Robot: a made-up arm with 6 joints.
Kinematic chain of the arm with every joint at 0, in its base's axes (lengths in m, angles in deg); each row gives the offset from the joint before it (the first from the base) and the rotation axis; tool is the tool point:
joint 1: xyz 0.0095 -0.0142 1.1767 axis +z
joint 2: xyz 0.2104 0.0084 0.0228 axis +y
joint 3: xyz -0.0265 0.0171 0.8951 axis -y
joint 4: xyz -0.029 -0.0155 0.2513 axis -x
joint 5: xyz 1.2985 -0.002 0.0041 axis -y
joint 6: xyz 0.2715 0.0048 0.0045 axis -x
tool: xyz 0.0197 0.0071 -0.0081
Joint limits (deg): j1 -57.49..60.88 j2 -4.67..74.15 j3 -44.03..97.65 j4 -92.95..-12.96 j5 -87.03..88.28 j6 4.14..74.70
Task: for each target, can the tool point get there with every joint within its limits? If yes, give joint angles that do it. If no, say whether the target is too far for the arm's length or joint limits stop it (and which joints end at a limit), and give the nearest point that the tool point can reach.
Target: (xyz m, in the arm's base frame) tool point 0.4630 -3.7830 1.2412
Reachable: no: too far | nearest point 1.1580 -2.2595 1.3294 | short by 1.677 m
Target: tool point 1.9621 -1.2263 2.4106
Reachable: yes | joints -28.30 57.01 68.62 -43.01 50.19 47.89
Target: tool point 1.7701 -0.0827 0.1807
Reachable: yes | joints -5.21 67.71 -2.89 -71.12 -16.51 21.44
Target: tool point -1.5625 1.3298 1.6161
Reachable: no: joint limits stop it (at a limit: joint 1, joint 2, joint 3, joint 5) | nearest point 0.3497 1.1940 1.4270 | short by 1.926 m
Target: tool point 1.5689 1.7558 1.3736
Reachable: yes | joints 51.37 48.25 21.22 -74.21 26.36 55.47
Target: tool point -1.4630 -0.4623 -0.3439
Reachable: no: joint limits stop it (at a limit: joint 1, joint 2, joint 3, joint 4, joint 6) | nearest point 0.1313 -0.6427 0.0957 | short by 1.664 m
